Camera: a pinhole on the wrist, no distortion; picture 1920 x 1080 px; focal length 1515.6 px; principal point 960.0 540.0 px. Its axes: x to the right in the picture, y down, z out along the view. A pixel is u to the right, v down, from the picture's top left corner.
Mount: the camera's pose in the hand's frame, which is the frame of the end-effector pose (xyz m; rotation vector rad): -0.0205 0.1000 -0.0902 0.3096 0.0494 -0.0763
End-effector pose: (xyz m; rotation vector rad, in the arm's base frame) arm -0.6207 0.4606 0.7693 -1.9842 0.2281 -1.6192
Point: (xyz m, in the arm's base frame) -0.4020 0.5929 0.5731
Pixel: 240.9 704.9
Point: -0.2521 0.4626 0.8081
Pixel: 1390.7 900.3
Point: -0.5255 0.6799 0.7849
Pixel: outside the picture
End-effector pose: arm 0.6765 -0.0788 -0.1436 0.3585 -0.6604 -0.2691
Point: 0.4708 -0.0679 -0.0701
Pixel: 372.5 495.8
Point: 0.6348 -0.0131 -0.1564
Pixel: 313.5 178.5
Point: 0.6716 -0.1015 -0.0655
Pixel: 1503.2 265.8
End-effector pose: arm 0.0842 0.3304 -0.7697 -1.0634 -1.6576 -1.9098
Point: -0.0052 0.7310 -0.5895
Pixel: 1798.5 642.7
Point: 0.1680 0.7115 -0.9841
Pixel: 572.2 204.9
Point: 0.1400 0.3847 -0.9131
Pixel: outside the picture
